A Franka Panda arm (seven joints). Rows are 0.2 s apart.
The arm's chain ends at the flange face. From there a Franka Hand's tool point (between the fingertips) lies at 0.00 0.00 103.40 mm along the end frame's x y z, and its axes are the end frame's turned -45 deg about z.
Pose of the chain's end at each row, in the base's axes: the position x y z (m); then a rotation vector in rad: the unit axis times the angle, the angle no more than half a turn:
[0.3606, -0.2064, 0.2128, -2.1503, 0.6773, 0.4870]
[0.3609, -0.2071, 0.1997, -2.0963, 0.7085, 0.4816]
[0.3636, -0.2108, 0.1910, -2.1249, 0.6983, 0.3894]
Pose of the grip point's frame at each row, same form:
[0.3491, -0.1242, 0.1511, -2.2021, -0.1933, 0.0572]
[0.3524, -0.1222, 0.1412, -2.1670, -0.1449, 0.0378]
[0.3606, -0.1278, 0.1294, -2.2028, -0.1659, -0.0441]

